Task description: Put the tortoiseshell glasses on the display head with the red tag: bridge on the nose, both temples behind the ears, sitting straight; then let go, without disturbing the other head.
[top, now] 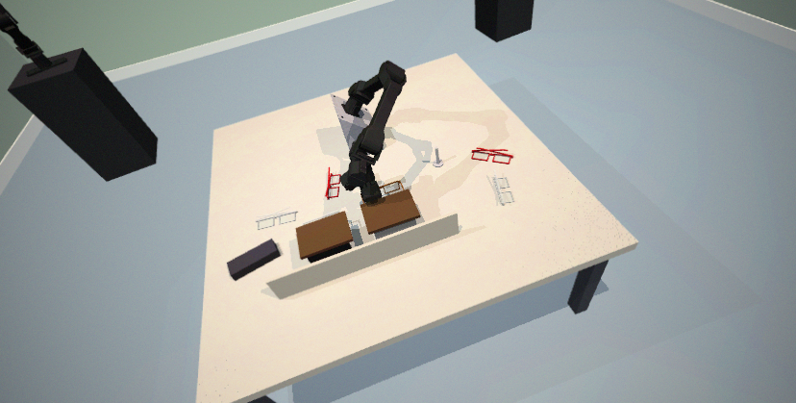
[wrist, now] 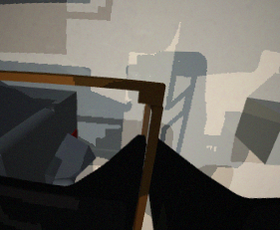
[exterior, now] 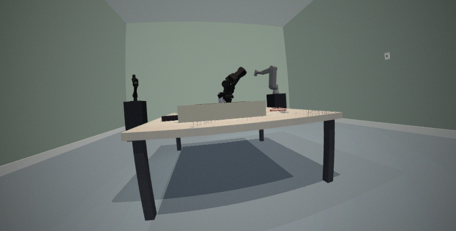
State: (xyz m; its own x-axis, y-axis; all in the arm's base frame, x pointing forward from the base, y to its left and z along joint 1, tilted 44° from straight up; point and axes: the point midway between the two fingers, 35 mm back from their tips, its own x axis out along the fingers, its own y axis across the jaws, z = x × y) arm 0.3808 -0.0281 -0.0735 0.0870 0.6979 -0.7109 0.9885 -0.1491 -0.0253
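The display head lies 10 cm ahead of my gripper tip, 2 cm to the left of it and 1 cm below it. From my gripper tip the other things lie so: low white wall (22 cm ahead, 10 cm to the right, 1 cm below); then dark case (1 cm ahead, 45 cm to the right, 5 cm below); then grey post (7 cm behind, 29 cm to the left, 4 cm below).
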